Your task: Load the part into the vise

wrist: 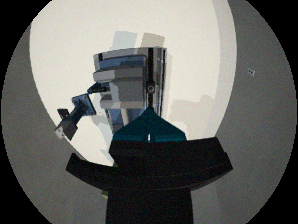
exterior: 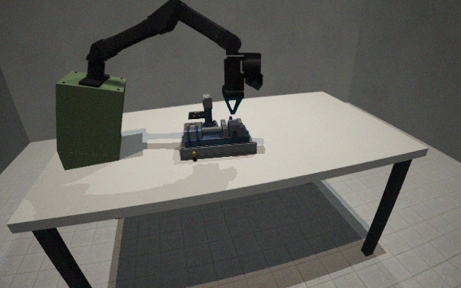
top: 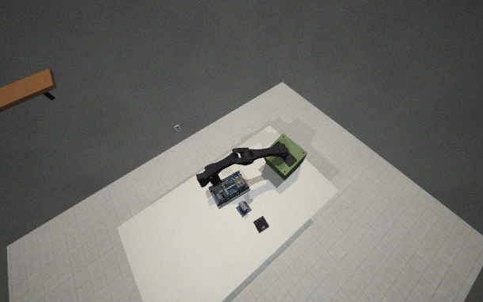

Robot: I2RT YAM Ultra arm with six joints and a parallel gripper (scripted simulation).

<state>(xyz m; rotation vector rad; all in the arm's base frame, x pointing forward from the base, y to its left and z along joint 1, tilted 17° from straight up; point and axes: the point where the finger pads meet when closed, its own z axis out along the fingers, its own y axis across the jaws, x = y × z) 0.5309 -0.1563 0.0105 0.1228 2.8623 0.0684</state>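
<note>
My hand is 80 mm above the grey block part, 40 mm to the right of it and 10 mm short of it. From my hand the other things lie so: cylinder rod 90 mm below, 80 mm behind, 70 mm to the left; air cylinder 150 mm behind, 90 mm below, 70 mm to the left; vise 130 mm below, 70 mm to the left, 60 mm behind.
</note>
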